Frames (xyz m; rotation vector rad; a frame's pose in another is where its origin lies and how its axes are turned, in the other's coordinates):
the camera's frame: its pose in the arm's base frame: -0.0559 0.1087 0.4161 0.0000 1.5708 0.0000
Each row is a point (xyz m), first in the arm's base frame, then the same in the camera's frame.
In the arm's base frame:
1: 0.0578 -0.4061 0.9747
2: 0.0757 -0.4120 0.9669
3: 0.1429 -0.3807 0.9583
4: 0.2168 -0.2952 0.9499
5: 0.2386 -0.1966 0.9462
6: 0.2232 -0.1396 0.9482
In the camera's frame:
1: -0.5586 -0.5148 0.1137
2: -0.5508 -0.5207 0.1316
3: -0.5422 -0.4894 0.1988
4: -0.5338 -0.4039 0.2727
5: -0.5301 -0.3053 0.2945
6: -0.5321 -0.2483 0.2791

